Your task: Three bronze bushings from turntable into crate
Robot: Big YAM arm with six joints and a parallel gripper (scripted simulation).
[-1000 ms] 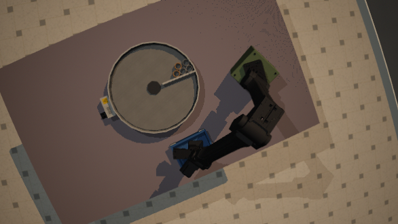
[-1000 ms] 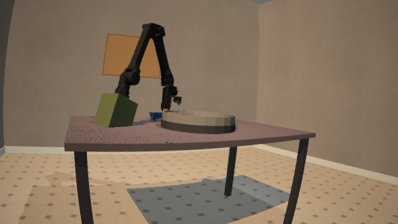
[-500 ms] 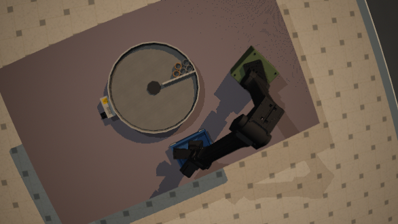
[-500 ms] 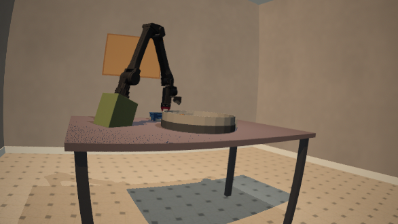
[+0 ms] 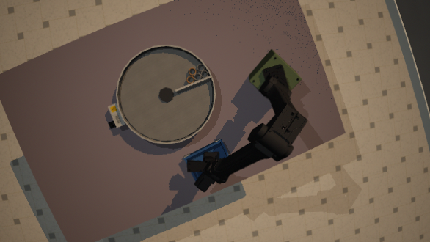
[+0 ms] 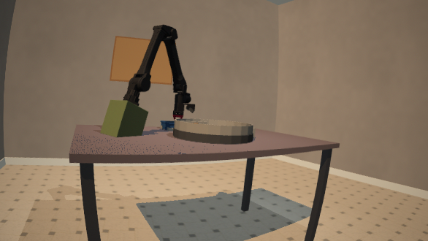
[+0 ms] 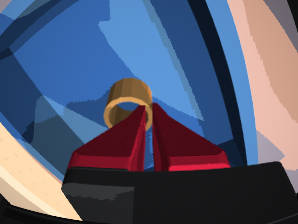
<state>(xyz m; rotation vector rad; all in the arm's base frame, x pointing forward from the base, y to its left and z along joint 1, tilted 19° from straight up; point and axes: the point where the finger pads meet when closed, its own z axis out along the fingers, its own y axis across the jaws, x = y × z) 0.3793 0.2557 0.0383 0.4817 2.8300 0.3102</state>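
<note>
My hand is 10 mm short of the blue crate, 10 mm to the right of it and 10 mm above it. The rest, counted from my hand: turntable 90 mm ahead, 340 mm to the right, 20 mm above.
</note>
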